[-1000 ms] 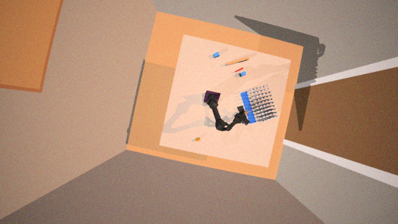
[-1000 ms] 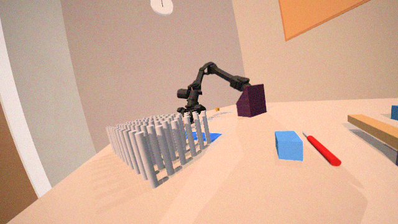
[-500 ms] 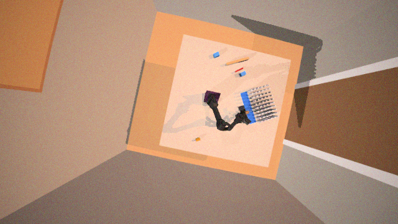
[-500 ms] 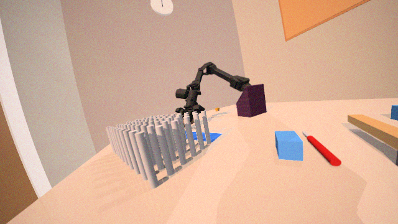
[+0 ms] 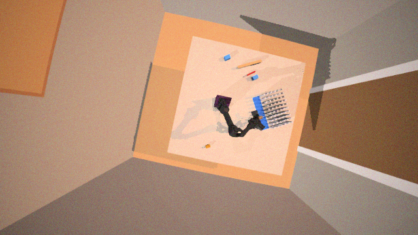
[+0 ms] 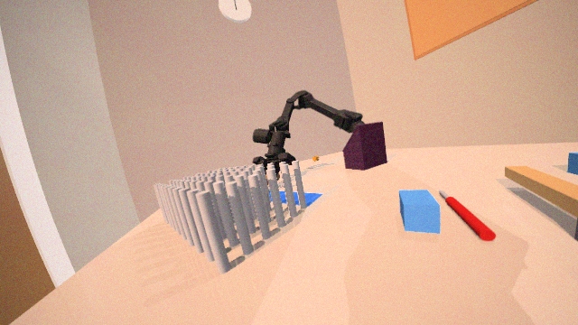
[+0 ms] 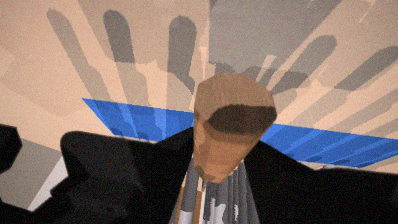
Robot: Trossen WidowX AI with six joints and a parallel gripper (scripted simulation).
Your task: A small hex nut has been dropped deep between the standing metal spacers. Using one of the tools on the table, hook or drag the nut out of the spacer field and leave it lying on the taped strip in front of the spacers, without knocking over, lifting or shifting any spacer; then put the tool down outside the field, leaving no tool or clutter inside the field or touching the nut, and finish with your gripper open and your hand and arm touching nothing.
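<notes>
Right now my gripper tip is 6 cm to the right of the blue taped strip, 3 cm above it and 2 cm short of it. From my gripper tip the other things lie so: red-handled tool: 42 cm to the left, 23 cm behind, 2 cm below; then small orange object: 45 cm behind, 44 cm to the right, 1 cm below; then brown wooden-handled tool: 8 cm ahead, 5 cm to the left.
</notes>
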